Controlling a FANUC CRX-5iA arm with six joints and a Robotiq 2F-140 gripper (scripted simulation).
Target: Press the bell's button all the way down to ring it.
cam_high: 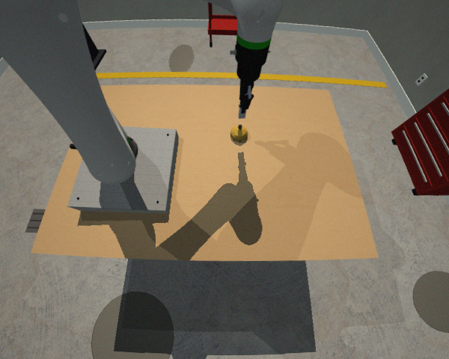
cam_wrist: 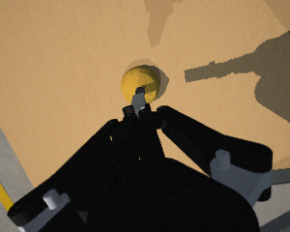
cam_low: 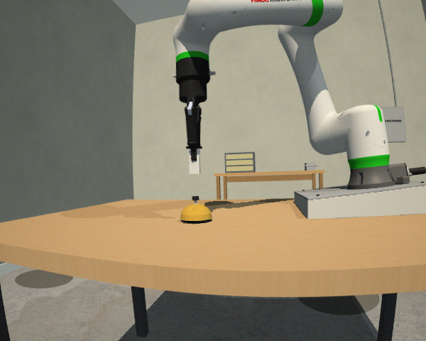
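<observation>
Right now my hand is 10 cm above the black bell button. The rest, counted from my hand: yellow dome bell: 12 cm below.
</observation>
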